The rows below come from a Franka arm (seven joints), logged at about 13 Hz.
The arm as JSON. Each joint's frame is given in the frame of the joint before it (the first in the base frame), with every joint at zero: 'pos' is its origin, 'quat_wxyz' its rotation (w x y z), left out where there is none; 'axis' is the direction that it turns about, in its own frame. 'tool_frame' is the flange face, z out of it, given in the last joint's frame.
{
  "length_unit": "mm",
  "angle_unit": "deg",
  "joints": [
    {
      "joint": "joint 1",
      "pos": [
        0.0,
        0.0,
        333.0
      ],
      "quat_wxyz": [
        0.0,
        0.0,
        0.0,
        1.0
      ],
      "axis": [
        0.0,
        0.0,
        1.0
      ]
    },
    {
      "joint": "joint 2",
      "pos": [
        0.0,
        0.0,
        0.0
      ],
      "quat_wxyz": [
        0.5,
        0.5,
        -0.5,
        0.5
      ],
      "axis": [
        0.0,
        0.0,
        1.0
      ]
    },
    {
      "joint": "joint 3",
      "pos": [
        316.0,
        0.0,
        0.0
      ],
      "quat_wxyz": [
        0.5,
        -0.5,
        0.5,
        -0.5
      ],
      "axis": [
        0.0,
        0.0,
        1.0
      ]
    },
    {
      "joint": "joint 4",
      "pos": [
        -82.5,
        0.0,
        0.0
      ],
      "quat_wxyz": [
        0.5,
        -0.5,
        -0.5,
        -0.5
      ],
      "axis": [
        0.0,
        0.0,
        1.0
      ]
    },
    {
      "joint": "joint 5",
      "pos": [
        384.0,
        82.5,
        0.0
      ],
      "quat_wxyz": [
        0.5,
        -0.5,
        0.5,
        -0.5
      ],
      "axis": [
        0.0,
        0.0,
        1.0
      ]
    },
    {
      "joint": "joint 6",
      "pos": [
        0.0,
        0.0,
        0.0
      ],
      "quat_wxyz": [
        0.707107,
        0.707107,
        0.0,
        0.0
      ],
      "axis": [
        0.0,
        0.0,
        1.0
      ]
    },
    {
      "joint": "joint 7",
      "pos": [
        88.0,
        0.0,
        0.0
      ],
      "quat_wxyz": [
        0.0,
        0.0,
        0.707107,
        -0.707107
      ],
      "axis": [
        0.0,
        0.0,
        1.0
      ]
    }
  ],
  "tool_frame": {
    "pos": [
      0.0,
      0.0,
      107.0
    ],
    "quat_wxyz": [
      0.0,
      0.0,
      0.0,
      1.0
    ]
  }
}
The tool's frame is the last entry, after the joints.
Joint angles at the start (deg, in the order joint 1, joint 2, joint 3, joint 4, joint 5, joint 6, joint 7): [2.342, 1.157, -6.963, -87.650, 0.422, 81.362, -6.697]
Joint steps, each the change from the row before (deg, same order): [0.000, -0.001, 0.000, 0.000, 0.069, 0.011, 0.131]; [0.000, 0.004, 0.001, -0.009, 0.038, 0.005, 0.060]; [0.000, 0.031, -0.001, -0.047, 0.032, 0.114, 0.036]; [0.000, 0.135, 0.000, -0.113, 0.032, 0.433, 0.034]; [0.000, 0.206, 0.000, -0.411, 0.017, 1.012, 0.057]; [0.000, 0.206, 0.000, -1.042, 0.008, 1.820, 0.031]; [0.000, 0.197, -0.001, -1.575, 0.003, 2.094, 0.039]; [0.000, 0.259, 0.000, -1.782, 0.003, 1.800, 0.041]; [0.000, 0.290, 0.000, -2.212, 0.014, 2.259, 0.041]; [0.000, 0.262, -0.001, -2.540, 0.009, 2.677, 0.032]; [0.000, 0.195, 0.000, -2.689, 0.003, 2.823, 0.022]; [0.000, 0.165, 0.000, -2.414, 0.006, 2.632, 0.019]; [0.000, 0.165, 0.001, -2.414, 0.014, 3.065, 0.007]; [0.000, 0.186, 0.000, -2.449, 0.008, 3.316, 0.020]
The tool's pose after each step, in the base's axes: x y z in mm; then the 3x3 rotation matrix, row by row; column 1 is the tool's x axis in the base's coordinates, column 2 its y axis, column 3 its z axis. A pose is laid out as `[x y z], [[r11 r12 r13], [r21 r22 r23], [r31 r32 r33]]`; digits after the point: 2 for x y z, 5 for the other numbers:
[542.80 -42.13 620.35], [[0.99118 0.03320 -0.12831], [0.03559 -0.99923 0.01644], [-0.12767 -0.02086 -0.99160]]
[542.83 -42.04 620.25], [[0.99120 0.03219 -0.12840], [0.03466 -0.99925 0.01709], [-0.12775 -0.02139 -0.99158]]
[543.20 -42.00 619.73], [[0.99131 0.03156 -0.12773], [0.03407 -0.99927 0.01753], [-0.12709 -0.02173 -0.99165]]
[544.71 -41.98 618.11], [[0.99174 0.03099 -0.12450], [0.03343 -0.99929 0.01755], [-0.12387 -0.02156 -0.99206]]
[547.57 -42.07 614.19], [[0.99260 0.03000 -0.11766], [0.03220 -0.99934 0.01688], [-0.11708 -0.02054 -0.99291]]
[551.59 -42.30 606.25], [[0.99374 0.02936 -0.10777], [0.03124 -0.99939 0.01581], [-0.10724 -0.01908 -0.99405]]
[555.46 -42.58 594.42], [[0.99436 0.02841 -0.10220], [0.03010 -0.99943 0.01503], [-0.10172 -0.01802 -0.99465]]
[558.40 -42.75 579.85], [[0.99395 0.02728 -0.10638], [0.02902 -0.99947 0.01488], [-0.10591 -0.01788 -0.99421]]
[561.29 -42.93 562.01], [[0.99353 0.02604 -0.11057], [0.02785 -0.99950 0.01486], [-0.11012 -0.01784 -0.99376]]
[563.59 -43.13 542.25], [[0.99331 0.02490 -0.11272], [0.02672 -0.99954 0.01462], [-0.11231 -0.01753 -0.99352]]
[564.71 -43.30 522.08], [[0.99322 0.02396 -0.11378], [0.02575 -0.99957 0.01429], [-0.11339 -0.01712 -0.99340]]
[565.04 -43.41 504.21], [[0.99334 0.02314 -0.11287], [0.02486 -0.99959 0.01390], [-0.11250 -0.01661 -0.99351]]
[565.45 -43.52 486.96], [[0.99427 0.02258 -0.10446], [0.02407 -0.99963 0.01299], [-0.10413 -0.01543 -0.99444]]
[565.51 -43.64 469.65], [[0.99546 0.02183 -0.09268], [0.02300 -0.99967 0.01161], [-0.09239 -0.01369 -0.99563]]

